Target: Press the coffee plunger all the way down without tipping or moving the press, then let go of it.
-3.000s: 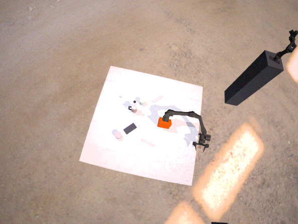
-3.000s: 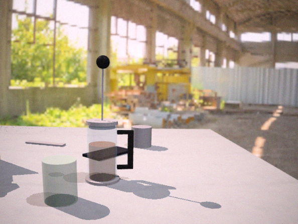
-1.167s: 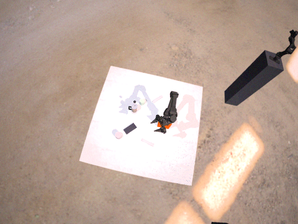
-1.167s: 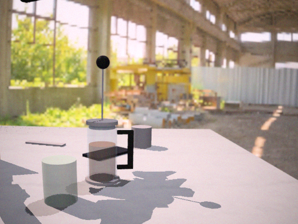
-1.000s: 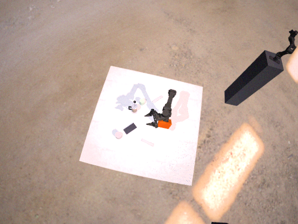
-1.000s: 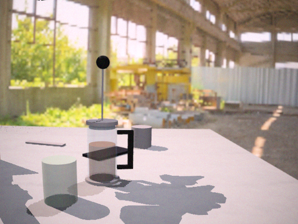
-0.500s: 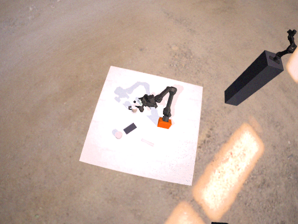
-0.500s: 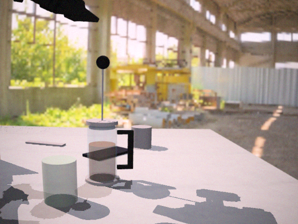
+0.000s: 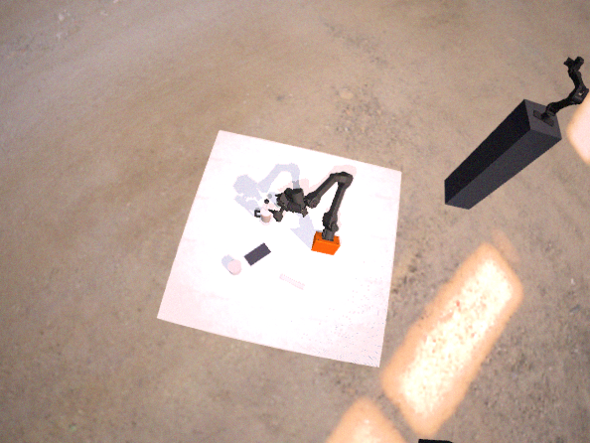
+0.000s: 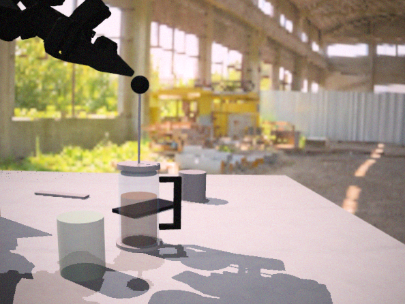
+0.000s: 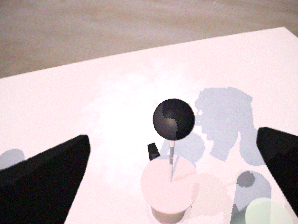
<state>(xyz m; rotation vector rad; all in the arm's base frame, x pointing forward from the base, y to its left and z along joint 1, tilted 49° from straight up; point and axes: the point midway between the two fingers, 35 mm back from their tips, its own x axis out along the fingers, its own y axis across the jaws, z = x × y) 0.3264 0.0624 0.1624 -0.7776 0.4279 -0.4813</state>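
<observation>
My gripper tip is 40 mm short of the coffee press, 10 mm to the left of it and 160 mm above it. Round my gripper tip: grey cylinder 140 mm ahead, 340 mm to the left, 250 mm below.
</observation>
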